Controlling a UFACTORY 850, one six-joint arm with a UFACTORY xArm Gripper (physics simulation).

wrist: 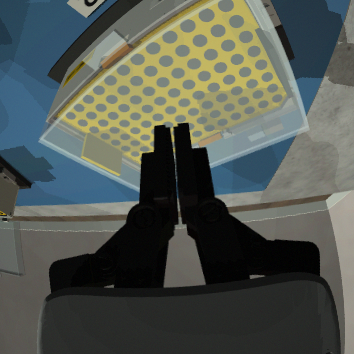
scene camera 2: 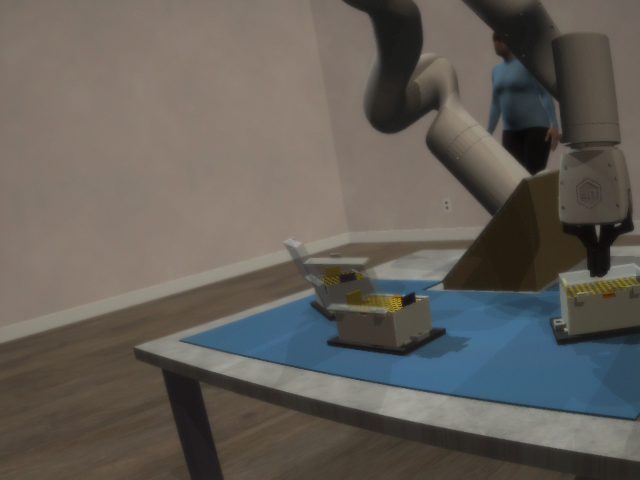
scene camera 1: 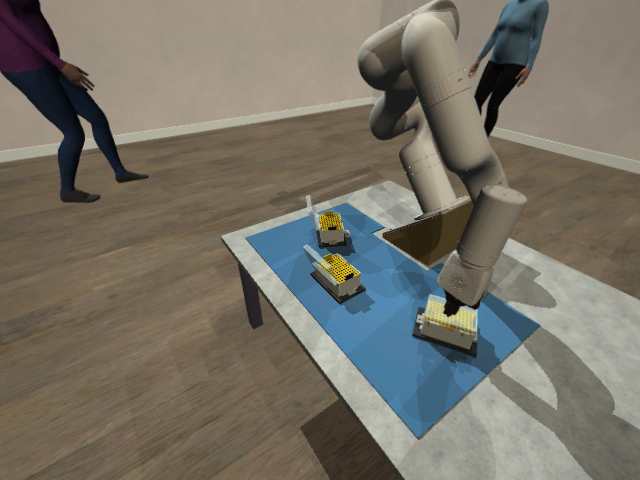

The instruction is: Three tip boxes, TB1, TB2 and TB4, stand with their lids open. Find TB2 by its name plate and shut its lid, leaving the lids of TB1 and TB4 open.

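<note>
The right-hand tip box (scene camera 1: 449,336) (scene camera 2: 594,314) (wrist: 165,80) has a yellow perforated rack. Its clear lid (scene camera 1: 436,299) (wrist: 300,116) lies down over the rack; whether it is fully seated I cannot tell. My gripper (scene camera 1: 449,313) (scene camera 2: 599,273) (wrist: 173,143) is shut and empty, with its fingertips at the lid's top; contact is unclear. The middle tip box (scene camera 1: 355,285) (scene camera 2: 413,321) has its lid (scene camera 1: 313,256) tilted open. The far tip box (scene camera 1: 332,237) has its lid (scene camera 1: 309,203) (scene camera 2: 295,253) standing open. A white name plate (wrist: 86,5) is cut off in the wrist view; no plate is readable.
The boxes stand on a blue mat (scene camera 1: 382,382) (scene camera 2: 491,377) on a grey table (scene camera 1: 584,351) (scene camera 2: 170,347). A brown wedge-shaped mount (scene camera 1: 429,240) (scene camera 2: 506,248) stands behind the mat under the arm's base. Part of another box (wrist: 7,199) shows at the wrist view's left edge. Two people stand beyond the table.
</note>
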